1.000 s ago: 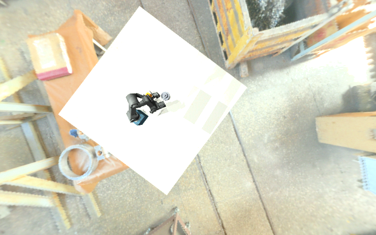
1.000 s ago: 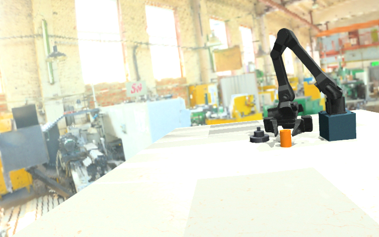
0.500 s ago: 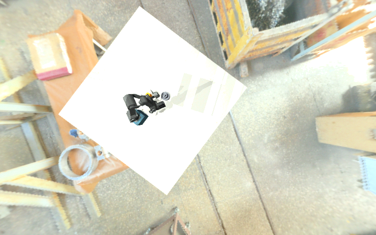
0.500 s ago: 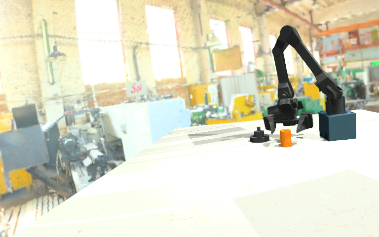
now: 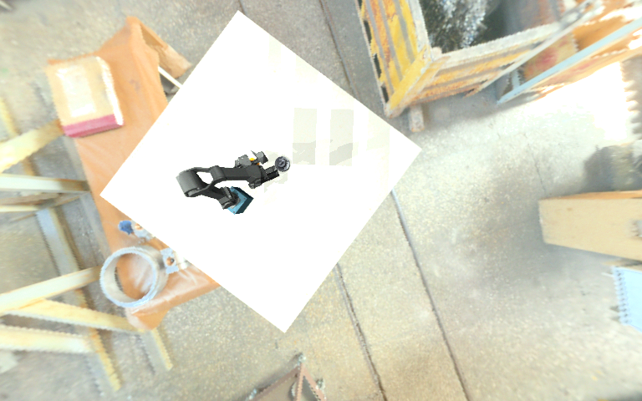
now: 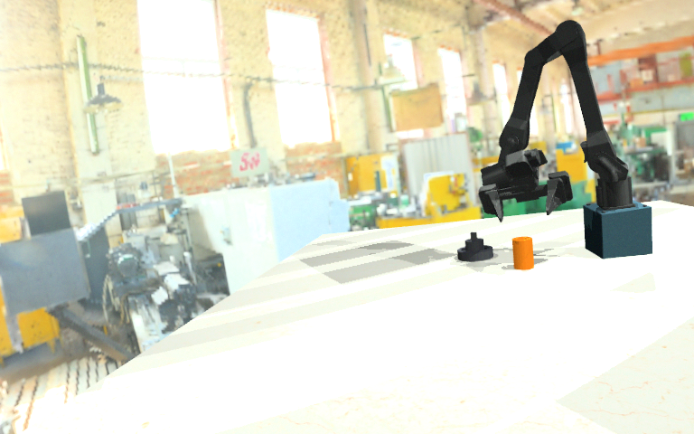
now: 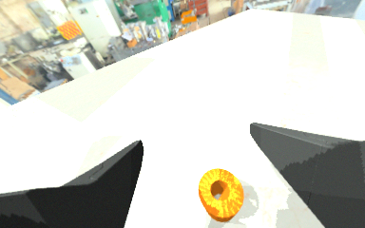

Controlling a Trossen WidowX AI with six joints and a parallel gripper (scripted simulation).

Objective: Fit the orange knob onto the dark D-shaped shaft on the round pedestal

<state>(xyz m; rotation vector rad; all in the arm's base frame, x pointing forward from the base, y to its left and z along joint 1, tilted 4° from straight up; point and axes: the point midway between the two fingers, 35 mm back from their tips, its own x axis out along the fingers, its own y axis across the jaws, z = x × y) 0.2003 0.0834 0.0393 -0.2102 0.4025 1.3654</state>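
The orange knob lies 3 cm to the right of my gripper tip and 8 cm below it. The rest, counted from my gripper tip: round pedestal 11 cm ahead, 15 cm to the right, 8 cm below.
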